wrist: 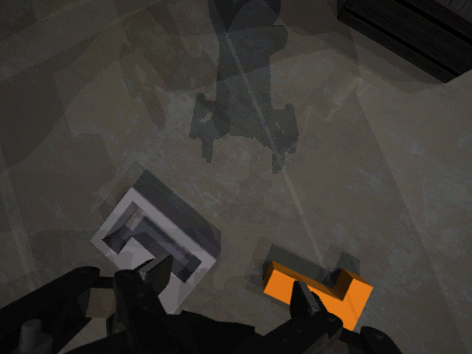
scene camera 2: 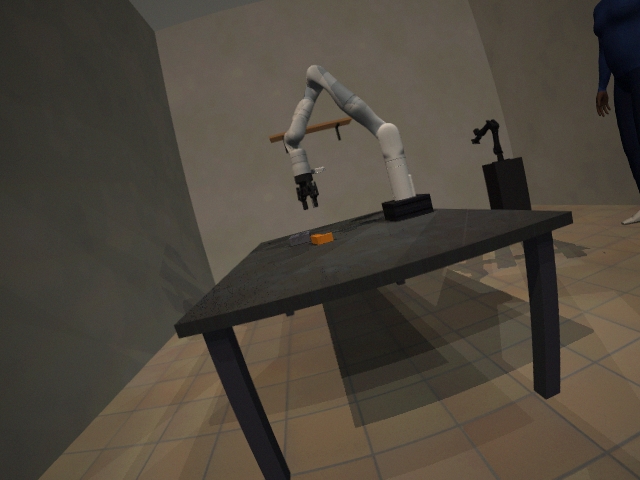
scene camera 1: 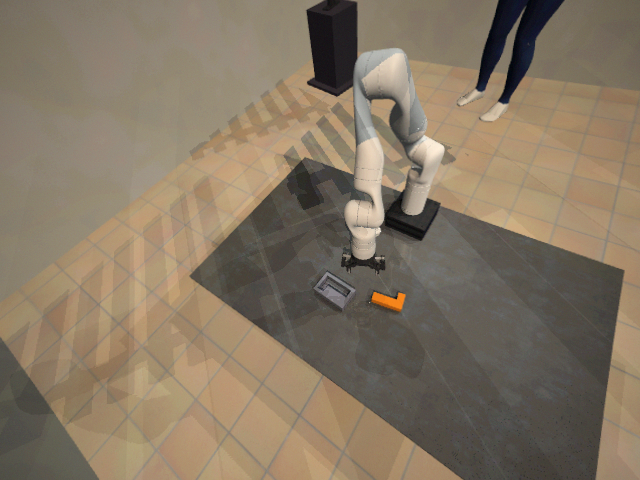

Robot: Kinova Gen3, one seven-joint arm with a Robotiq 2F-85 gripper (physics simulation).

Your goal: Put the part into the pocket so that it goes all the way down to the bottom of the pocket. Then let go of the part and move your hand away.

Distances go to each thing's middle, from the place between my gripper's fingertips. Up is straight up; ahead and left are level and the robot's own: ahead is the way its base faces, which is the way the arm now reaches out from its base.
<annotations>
The orange part (wrist: 347, 299) is 12 cm below my hand, 10 cm to the left of it and 3 cm behind it. The rest, counted from my hand: grey pocket block (scene camera 1: 335, 291): 12 cm below, 9 cm ahead, 7 cm to the right.
</annotations>
